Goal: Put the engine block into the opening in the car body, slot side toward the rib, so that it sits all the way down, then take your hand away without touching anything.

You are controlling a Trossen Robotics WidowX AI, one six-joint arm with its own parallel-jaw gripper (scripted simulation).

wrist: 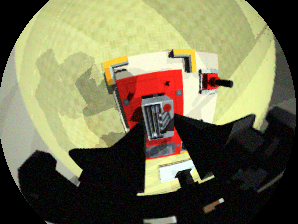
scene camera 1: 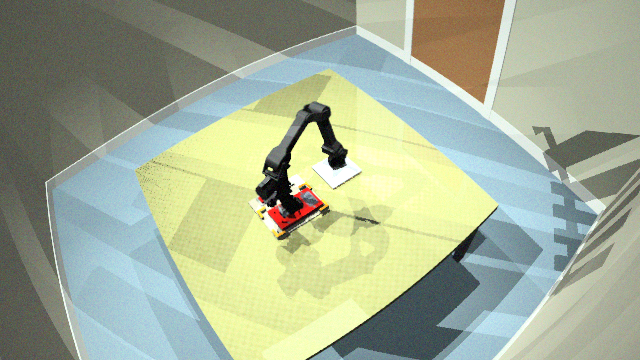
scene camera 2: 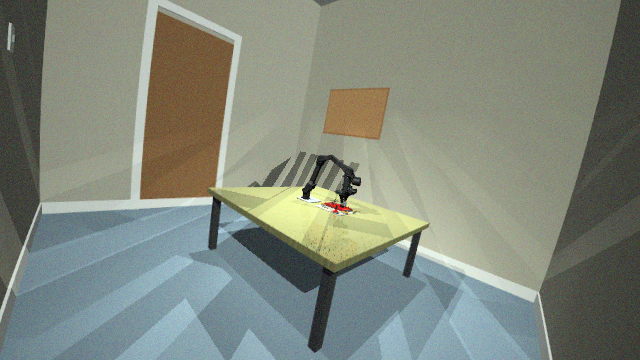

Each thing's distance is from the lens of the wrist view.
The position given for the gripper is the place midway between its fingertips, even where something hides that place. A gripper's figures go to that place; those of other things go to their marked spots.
gripper [wrist: 158,119]: 0.10 m
grey engine block [wrist: 158,112]: 0.09 m
